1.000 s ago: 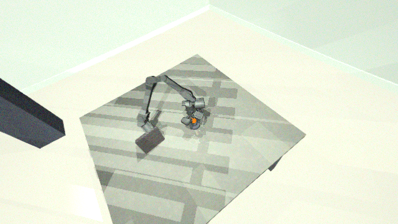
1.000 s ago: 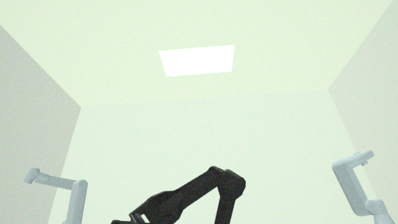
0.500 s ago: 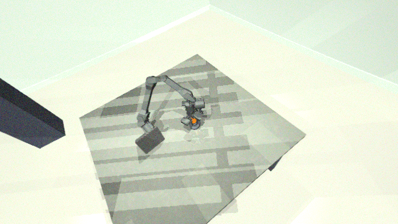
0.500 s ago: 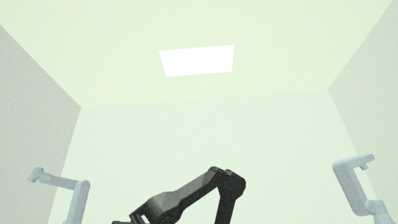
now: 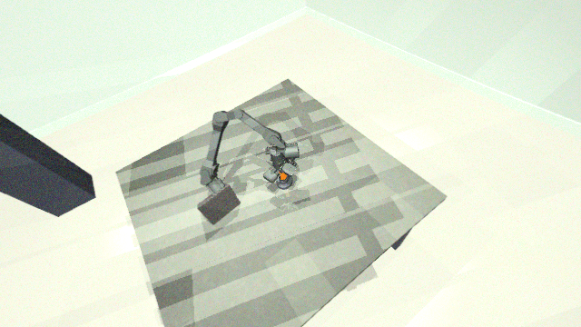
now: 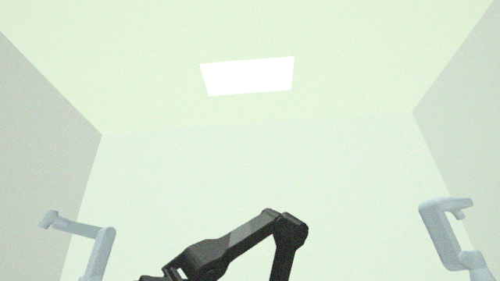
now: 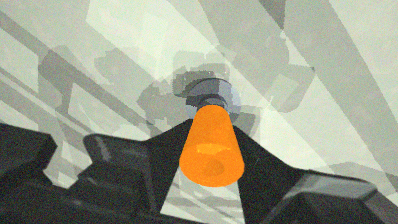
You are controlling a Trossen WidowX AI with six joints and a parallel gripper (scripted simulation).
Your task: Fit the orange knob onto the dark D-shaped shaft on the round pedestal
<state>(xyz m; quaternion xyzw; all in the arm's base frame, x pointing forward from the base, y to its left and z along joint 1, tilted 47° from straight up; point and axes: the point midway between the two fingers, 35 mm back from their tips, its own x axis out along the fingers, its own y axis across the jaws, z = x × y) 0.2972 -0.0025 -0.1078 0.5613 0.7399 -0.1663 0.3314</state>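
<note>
Right now my gripper tip is 2 cm below the orange knob. The rest, counted from my gripper tip: round pedestal 4 cm below.
</note>
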